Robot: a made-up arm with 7 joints. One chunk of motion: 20 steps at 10 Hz.
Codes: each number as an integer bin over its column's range. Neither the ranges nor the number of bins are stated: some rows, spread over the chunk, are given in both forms.
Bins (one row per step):
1: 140 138 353 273 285 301 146
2: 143 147 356 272 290 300 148
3: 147 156 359 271 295 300 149
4: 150 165 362 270 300 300 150
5: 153 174 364 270 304 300 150
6: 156 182 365 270 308 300 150
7: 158 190 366 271 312 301 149
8: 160 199 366 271 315 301 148
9: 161 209 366 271 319 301 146
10: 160 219 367 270 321 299 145
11: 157 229 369 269 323 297 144
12: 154 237 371 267 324 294 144
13: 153 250 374 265 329 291 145
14: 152 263 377 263 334 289 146
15: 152 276 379 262 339 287 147
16: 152 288 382 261 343 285 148
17: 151 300 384 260 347 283 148
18: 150 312 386 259 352 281 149
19: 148 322 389 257 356 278 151
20: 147 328 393 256 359 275 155
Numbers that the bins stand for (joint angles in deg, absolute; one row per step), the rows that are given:
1: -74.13 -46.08 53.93 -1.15 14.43 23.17 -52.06
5: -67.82 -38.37 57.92 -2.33 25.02 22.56 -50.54
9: -63.93 -30.87 58.64 -1.94 33.38 23.17 -52.06
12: -67.33 -24.88 60.45 -3.51 36.17 18.90 -52.82
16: -68.30 -13.95 64.44 -5.86 46.76 13.41 -51.30
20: -70.73 -5.39 68.42 -7.82 55.67 7.31 -48.63
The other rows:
2: -72.67 -44.15 55.02 -1.54 17.22 22.56 -51.30
3: -70.73 -42.23 56.11 -1.94 20.01 22.56 -50.92
4: -69.27 -40.30 57.19 -2.33 22.79 22.56 -50.54
6: -66.36 -36.66 58.28 -2.33 27.25 22.56 -50.54
7: -65.39 -34.94 58.64 -1.94 29.48 23.17 -50.92
8: -64.42 -33.02 58.64 -1.94 31.15 23.17 -51.30
10: -64.42 -28.73 59.00 -2.33 34.50 21.95 -52.44
11: -65.87 -26.59 59.73 -2.72 35.61 20.73 -52.82
13: -67.82 -22.09 61.54 -4.29 38.96 17.07 -52.44
14: -68.30 -19.31 62.63 -5.08 41.74 15.85 -52.06
15: -68.30 -16.52 63.35 -5.47 44.53 14.63 -51.68
17: -68.79 -11.38 65.16 -6.25 48.99 12.19 -51.30
18: -69.27 -8.81 65.89 -6.65 51.77 10.97 -50.92
19: -70.24 -6.67 66.97 -7.43 54.00 9.14 -50.15

